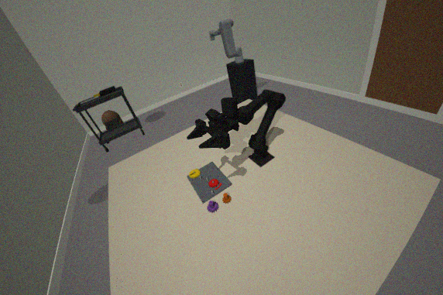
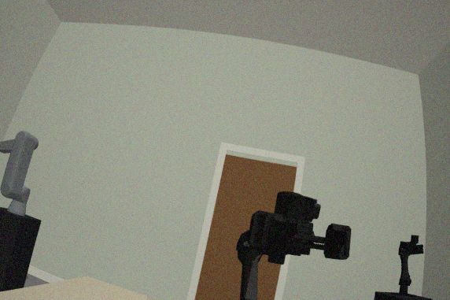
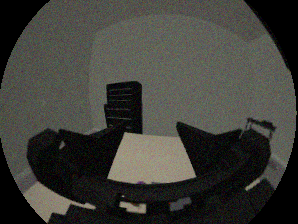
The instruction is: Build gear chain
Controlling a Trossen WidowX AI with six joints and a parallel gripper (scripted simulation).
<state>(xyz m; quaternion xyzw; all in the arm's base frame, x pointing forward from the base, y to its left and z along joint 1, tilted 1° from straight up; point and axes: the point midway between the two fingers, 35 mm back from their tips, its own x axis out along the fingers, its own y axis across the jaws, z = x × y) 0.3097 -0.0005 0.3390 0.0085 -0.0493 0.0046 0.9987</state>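
The orange gear is 330 mm below my gripper tip, 50 mm to the left of it and 30 mm behind it. The rest, counted from my gripper tip: red gear: 330 mm below, 60 mm to the right, 50 mm behind; red arrow: 340 mm below, 50 mm behind, 30 mm to the right; purple gear: 330 mm below, 40 mm ahead, 30 mm to the left.
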